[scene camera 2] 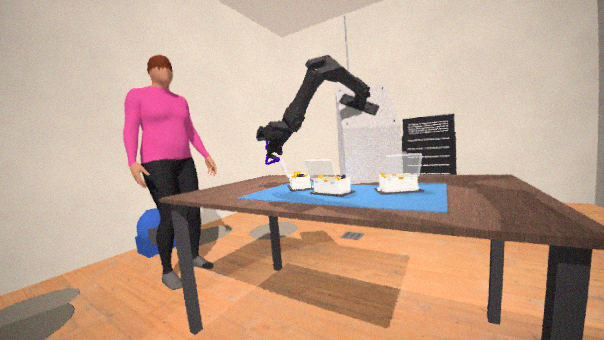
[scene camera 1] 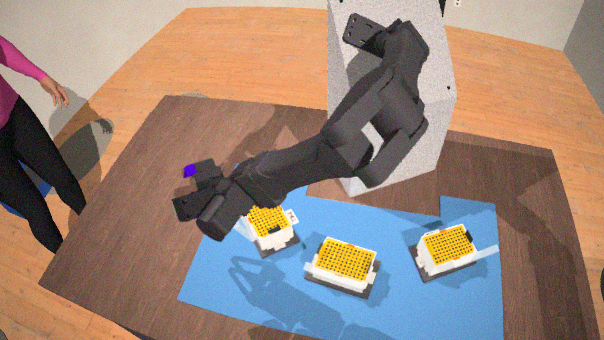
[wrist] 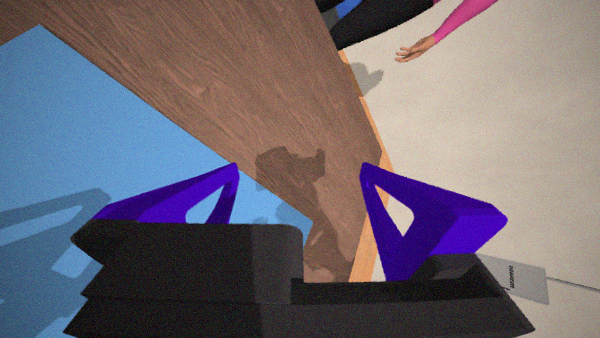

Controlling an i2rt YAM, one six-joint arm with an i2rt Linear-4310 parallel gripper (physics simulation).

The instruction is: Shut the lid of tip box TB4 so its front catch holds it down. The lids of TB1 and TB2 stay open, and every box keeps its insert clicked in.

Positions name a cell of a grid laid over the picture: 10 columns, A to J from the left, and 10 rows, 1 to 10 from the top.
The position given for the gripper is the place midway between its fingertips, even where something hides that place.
In view: the gripper (wrist: E6), a yellow insert (scene camera 1: E7), a clear lid (scene camera 2: G5), a blue mat (scene camera 2: H6), a tip box (scene camera 2: F6) and a tip box (scene camera 1: E8).
The blue mat is seen too in the wrist view (wrist: B5).
